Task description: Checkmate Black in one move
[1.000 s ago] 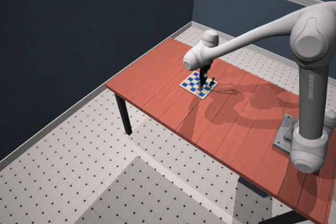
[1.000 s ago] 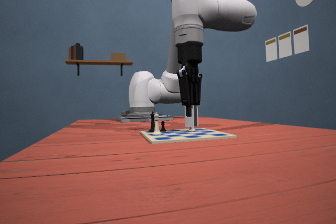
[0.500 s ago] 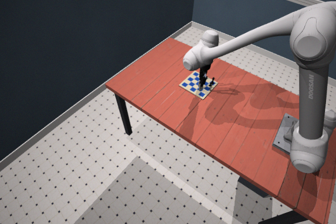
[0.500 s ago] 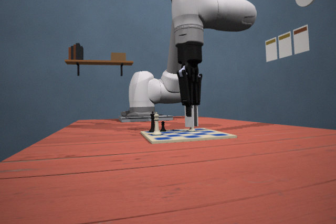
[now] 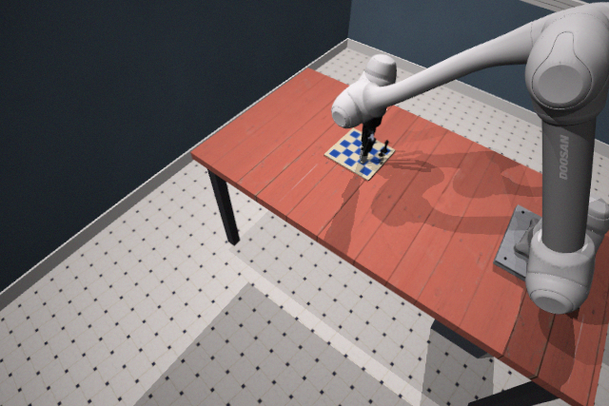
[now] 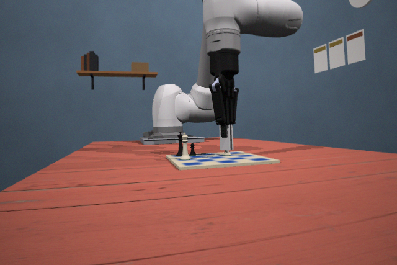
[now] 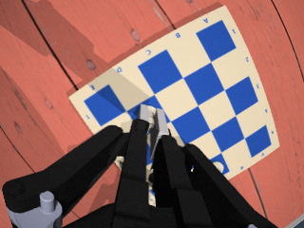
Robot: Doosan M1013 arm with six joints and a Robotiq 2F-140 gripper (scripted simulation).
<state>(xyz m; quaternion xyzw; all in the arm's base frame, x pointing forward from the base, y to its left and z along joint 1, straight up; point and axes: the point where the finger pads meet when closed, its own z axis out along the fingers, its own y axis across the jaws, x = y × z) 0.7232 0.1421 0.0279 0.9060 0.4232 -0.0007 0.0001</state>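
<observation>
The chessboard lies 4 cm ahead of my hand, 4 cm to the right of it and 5 cm below it. From my hand the other things lie so: black pawn (3 cm behind, 9 cm to the right, 3 cm below); then black king (2 cm behind, 12 cm to the right, 2 cm below); then tall white piece (5 cm ahead, 11 cm to the right, 2 cm below).
</observation>
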